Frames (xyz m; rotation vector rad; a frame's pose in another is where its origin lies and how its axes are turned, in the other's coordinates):
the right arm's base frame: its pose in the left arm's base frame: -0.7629 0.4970 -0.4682 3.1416 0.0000 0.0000
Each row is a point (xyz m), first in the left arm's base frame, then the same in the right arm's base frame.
Working: the left arm's base frame: its pose in the right arm's base frame: 0.7629 0.4970 -0.4682 3.1416 0.0000 0.0000

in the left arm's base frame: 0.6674 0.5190 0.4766
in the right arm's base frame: 1.4303 -0.0220 -0.9448
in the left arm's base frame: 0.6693 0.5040 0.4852
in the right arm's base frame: 1.4322 -0.0070 -0.9534
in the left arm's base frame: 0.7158 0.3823 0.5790
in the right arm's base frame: 1.4787 0.1147 -1.0472
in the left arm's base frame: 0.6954 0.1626 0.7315
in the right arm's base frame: 1.4583 0.3344 -1.1997
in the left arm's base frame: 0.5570 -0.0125 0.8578
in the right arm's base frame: 1.3199 0.5095 -1.3260
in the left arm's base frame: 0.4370 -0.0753 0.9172
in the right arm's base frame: 1.1999 0.5723 -1.3854
